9 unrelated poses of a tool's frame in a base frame.
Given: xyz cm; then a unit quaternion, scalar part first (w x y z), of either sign.
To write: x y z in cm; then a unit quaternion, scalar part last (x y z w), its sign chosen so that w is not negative. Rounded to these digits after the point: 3 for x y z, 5 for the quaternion.
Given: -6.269 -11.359 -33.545 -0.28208 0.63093 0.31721 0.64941
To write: -6.269 -11.359 -33.545 -0.63093 -0.31721 -0.64941 0.28208
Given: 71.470 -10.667 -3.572 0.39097 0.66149 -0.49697 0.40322
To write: 71.470 -10.667 -3.572 0.66149 -0.49697 0.40322 0.39097
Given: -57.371 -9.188 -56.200 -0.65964 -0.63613 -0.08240 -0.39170
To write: -57.371 -9.188 -56.200 0.63613 0.08240 0.39170 0.65964
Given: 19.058 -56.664 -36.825 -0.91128 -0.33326 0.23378 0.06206
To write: 19.058 -56.664 -36.825 0.33326 -0.23378 -0.06206 0.91128
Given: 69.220 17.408 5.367 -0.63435 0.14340 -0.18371 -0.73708
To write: 69.220 17.408 5.367 -0.14340 0.18371 0.73708 0.63435
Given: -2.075 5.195 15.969 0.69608 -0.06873 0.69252 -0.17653
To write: -2.075 5.195 15.969 -0.06873 0.69252 -0.17653 0.69608
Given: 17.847 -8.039 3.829 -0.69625 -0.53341 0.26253 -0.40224
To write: 17.847 -8.039 3.829 0.53341 -0.26253 0.40224 0.69625
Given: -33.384 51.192 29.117 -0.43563 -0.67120 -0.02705 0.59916
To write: -33.384 51.192 29.117 0.67120 0.02705 -0.59916 0.43563
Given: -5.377 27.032 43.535 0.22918 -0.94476 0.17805 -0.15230
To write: -5.377 27.032 43.535 -0.94476 0.17805 -0.15230 0.22918
